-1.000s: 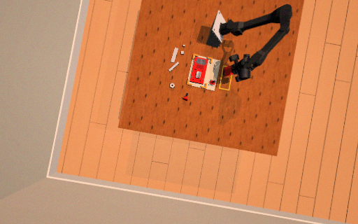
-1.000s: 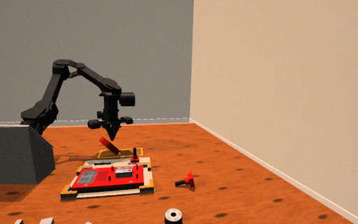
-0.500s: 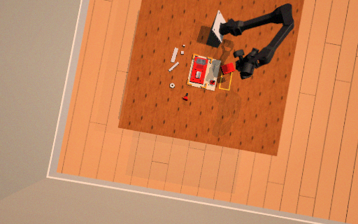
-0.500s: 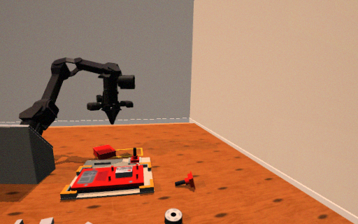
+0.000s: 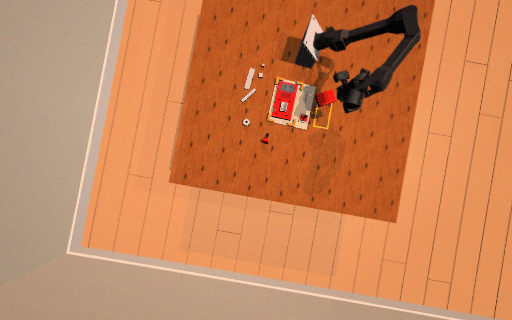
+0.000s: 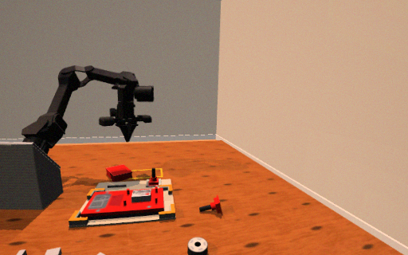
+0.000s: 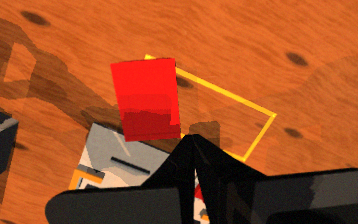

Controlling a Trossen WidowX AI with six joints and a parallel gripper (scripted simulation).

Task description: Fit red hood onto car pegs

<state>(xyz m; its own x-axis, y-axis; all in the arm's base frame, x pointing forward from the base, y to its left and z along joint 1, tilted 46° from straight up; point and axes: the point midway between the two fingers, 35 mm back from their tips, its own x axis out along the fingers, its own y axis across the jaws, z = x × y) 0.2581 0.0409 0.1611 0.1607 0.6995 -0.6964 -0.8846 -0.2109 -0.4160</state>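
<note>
Right now my gripper tip is 3 cm past the red hood, 2 cm to the left of it and 11 cm above it. Also, from my gripper tip: grey engine block 6 cm ahead, 25 cm to the right, 10 cm below.
</note>
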